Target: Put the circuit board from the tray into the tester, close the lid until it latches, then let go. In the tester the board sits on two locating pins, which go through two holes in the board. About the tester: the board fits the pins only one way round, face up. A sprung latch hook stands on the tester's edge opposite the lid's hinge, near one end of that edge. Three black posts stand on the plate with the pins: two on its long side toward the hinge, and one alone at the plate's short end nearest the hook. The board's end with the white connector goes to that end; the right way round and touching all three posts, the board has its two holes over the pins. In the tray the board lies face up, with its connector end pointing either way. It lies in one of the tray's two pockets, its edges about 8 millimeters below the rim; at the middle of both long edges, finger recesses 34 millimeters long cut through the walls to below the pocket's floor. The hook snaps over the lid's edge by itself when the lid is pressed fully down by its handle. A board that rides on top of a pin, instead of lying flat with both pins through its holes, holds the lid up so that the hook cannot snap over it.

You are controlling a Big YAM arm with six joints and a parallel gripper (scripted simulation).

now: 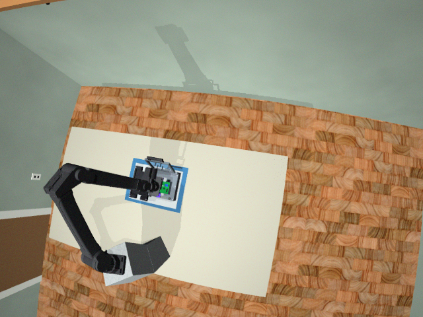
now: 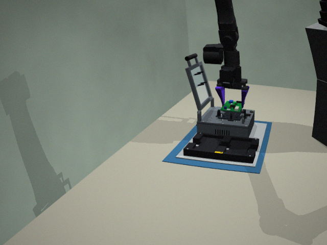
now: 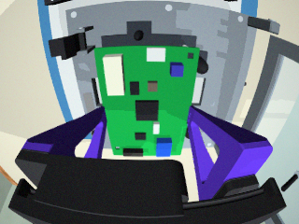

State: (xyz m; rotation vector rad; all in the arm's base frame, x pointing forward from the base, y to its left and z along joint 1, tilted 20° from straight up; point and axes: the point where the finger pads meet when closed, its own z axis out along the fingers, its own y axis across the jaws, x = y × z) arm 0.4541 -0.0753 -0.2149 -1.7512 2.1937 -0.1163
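The tester plate is 30 mm below my hand, 10 mm to the left of it and 10 mm ahead of it. The rest, counted from my hand: tester: 40 mm ahead, 30 mm to the left, 10 mm above; then tester lid: 120 mm ahead, 80 mm above, 20 mm to the right; then green circuit board: right at my hand.
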